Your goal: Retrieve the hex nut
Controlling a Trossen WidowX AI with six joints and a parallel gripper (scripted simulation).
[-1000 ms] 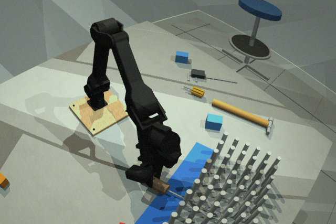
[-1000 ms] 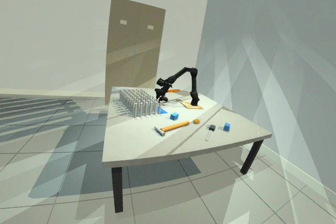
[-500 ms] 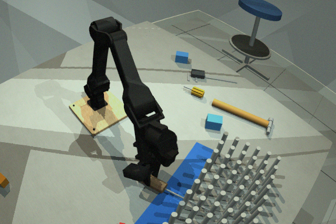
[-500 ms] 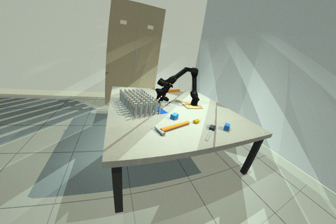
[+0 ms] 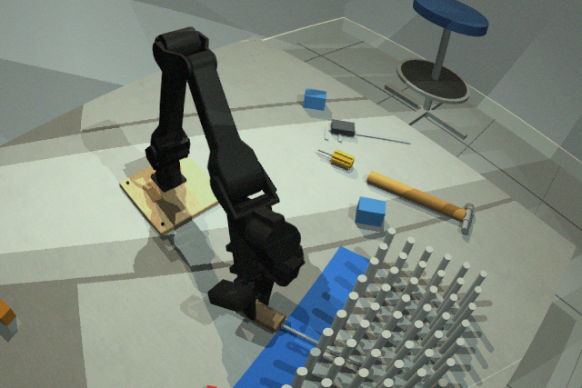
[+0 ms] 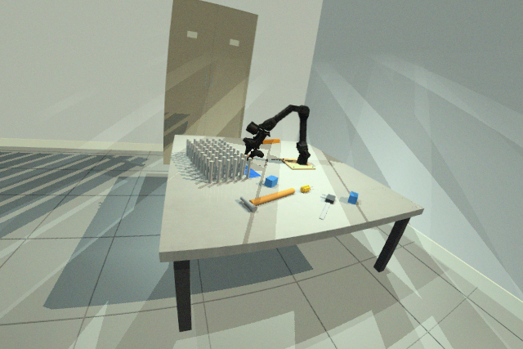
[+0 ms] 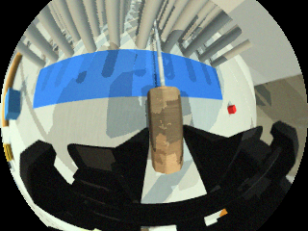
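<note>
My gripper tip is 7 cm short of the blue taped strip, 7 cm to the right of it and 2 cm above it. Also, from my gripper tip: yellow-handled screwdriver (21 cm behind, 42 cm to the left); then small red cube (7 cm ahead, 17 cm to the right, 1 cm below); then hex nut (20 cm ahead, 6 cm to the left, 1 cm below).
</note>
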